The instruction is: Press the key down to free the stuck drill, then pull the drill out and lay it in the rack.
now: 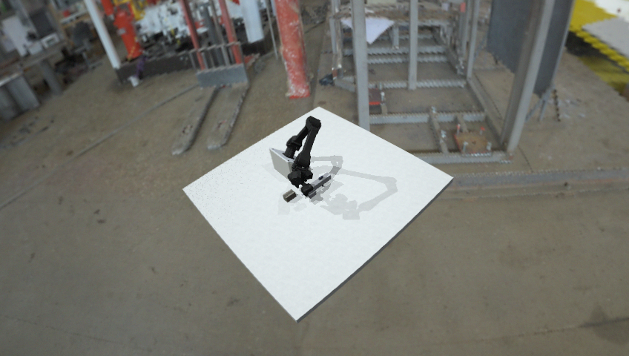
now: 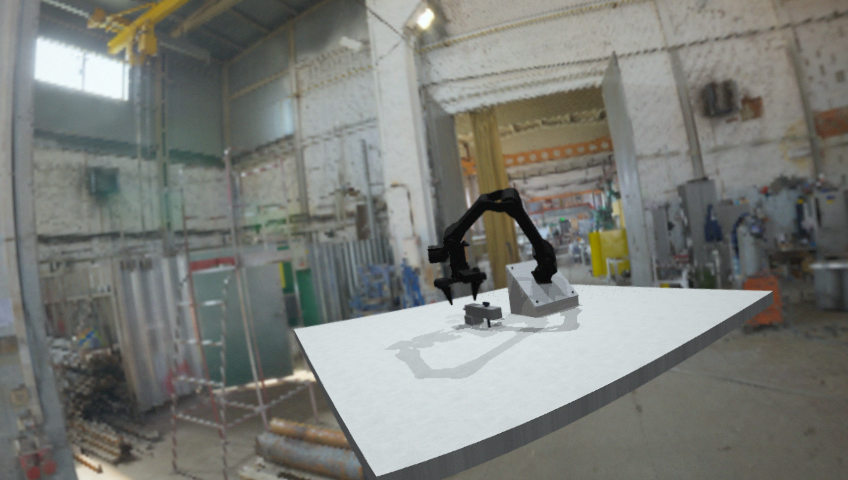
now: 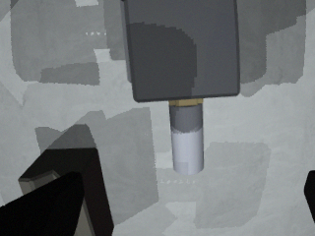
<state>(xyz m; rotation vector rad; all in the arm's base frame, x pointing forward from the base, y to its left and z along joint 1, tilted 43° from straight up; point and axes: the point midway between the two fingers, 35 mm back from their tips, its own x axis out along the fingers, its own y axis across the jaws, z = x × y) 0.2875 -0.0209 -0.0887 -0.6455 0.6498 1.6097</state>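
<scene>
Now: gripper tip 6 cm to the right of the drill, 2 cm above it and 1 cm past it. The rest, counted from my gripper tip: dark key 15 cm to the left, 2 cm below, 2 cm behind; then grey block 12 cm to the left, 3 cm below, 2 cm behind; then dark rack 7 cm behind, 6 cm to the right, 5 cm below.
</scene>
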